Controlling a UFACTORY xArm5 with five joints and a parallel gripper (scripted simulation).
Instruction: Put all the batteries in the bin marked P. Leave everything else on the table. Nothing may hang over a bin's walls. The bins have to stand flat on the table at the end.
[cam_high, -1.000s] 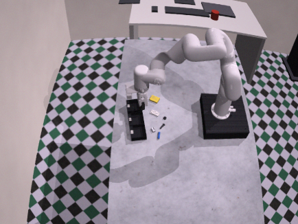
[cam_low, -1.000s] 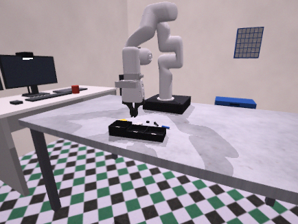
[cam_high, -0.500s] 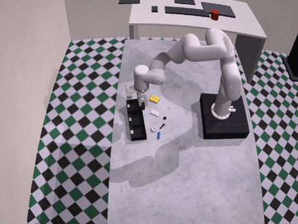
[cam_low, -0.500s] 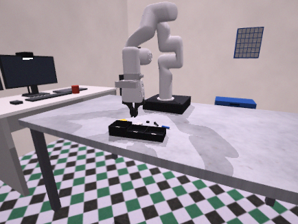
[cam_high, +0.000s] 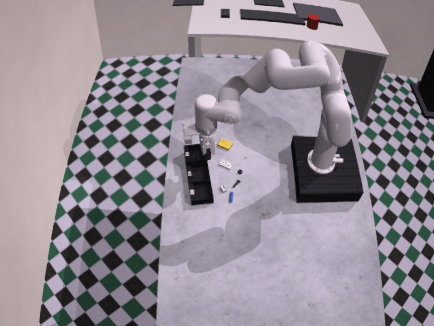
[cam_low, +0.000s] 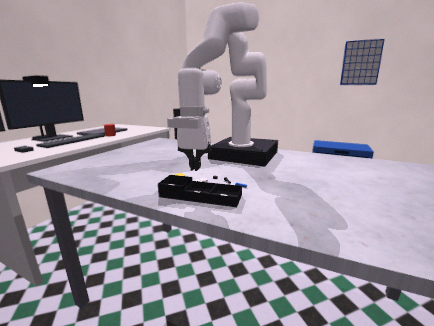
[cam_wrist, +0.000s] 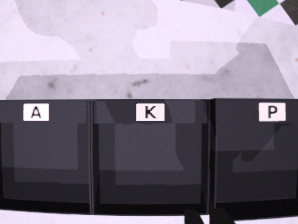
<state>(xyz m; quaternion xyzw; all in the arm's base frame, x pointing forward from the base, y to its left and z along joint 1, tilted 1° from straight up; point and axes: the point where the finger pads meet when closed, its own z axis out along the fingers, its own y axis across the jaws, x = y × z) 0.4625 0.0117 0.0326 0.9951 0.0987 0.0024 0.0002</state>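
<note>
Now: the blue battery 120 mm to the left of my hand, 100 mm behind it and 90 mm below it. The rest, counted from my hand: white domino: 90 mm below, 70 mm behind, 30 mm to the right; white-and-grey item: 90 mm to the left, 90 mm below, 70 mm behind; P bin: 70 mm below, 40 mm to the left, 30 mm ahead.
</note>
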